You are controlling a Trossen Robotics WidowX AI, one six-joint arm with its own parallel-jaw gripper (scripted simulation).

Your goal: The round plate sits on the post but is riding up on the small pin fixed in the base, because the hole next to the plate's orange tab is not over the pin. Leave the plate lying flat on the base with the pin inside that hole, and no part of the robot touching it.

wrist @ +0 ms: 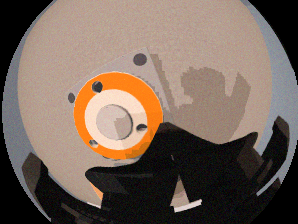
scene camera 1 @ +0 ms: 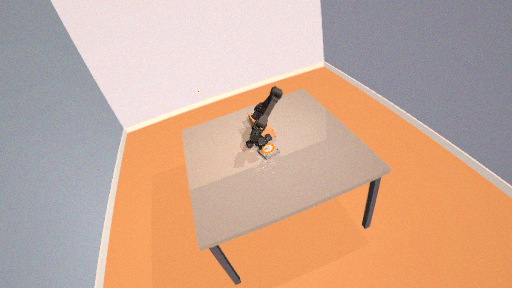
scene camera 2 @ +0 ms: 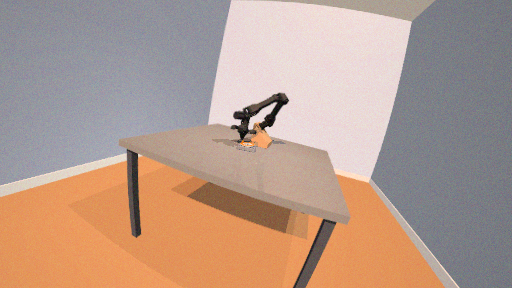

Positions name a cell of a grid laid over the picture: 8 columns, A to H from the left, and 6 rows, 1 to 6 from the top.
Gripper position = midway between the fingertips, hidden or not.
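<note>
The gripper (wrist: E4) shares the view with a grey base (wrist: D2).
</note>
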